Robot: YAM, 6 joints.
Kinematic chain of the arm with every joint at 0, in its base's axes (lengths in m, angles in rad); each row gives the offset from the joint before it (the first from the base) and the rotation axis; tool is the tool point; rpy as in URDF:
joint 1: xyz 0 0 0.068 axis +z
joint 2: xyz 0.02 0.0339 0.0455 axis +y
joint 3: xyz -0.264 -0.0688 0 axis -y
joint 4: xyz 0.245 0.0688 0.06 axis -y
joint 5: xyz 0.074 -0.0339 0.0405 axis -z
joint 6: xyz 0.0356 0 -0.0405 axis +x
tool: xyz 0 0 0 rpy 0 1.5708 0
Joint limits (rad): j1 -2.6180..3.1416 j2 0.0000..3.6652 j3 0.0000..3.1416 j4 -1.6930..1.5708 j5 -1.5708..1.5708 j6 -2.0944..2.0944
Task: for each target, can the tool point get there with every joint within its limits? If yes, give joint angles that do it. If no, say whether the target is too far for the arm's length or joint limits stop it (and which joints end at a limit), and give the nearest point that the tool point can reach.
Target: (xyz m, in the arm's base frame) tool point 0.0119 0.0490 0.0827
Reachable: yes | joints 1.0489 2.4703 0.3322 -1.4272 -0.4081 -1.4591
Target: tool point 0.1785 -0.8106 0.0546
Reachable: no: too far | nearest point 0.1385 -0.6291 0.0681 | short by 0.186 m
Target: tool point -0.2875 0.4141 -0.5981
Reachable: no: too far | nearest point -0.2250 0.3241 -0.3496 | short by 0.272 m
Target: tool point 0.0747 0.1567 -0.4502
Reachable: no: joint limits stop it (at a limit: joint 2) | nearest point 0.0803 0.1685 -0.3750 | short by 0.076 m
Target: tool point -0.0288 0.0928 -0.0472
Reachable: yes | joints 1.5214 2.6541 0.4748 -0.3592 -1.2132 -1.2336
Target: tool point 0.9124 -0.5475 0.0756
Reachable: no: too far | nearest point 0.5534 -0.3321 0.0908 | short by 0.419 m
